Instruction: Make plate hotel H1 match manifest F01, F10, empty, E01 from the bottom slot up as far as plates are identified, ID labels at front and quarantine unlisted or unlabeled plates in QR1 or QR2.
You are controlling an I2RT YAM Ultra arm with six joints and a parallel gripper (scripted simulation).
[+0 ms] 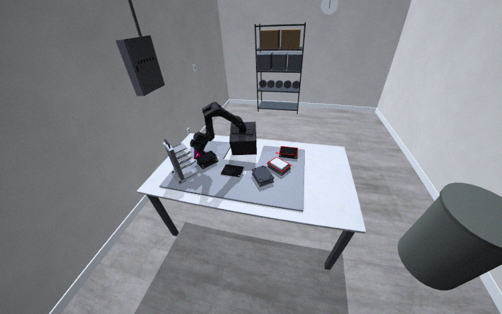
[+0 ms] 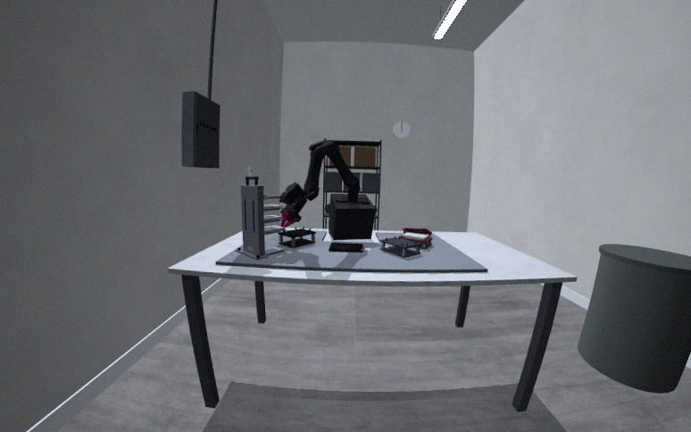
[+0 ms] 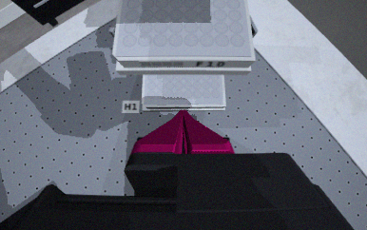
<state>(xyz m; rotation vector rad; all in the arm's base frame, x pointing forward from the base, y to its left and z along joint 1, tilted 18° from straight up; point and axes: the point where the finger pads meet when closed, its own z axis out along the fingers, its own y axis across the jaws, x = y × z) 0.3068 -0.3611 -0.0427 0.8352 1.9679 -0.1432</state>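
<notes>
The black regrip nest is 80 mm behind my hand, 60 mm to the left of it and 40 mm below it. Also, from my hand: H1 tag 90 mm ahead, 50 mm to the left, 100 mm below.
</notes>
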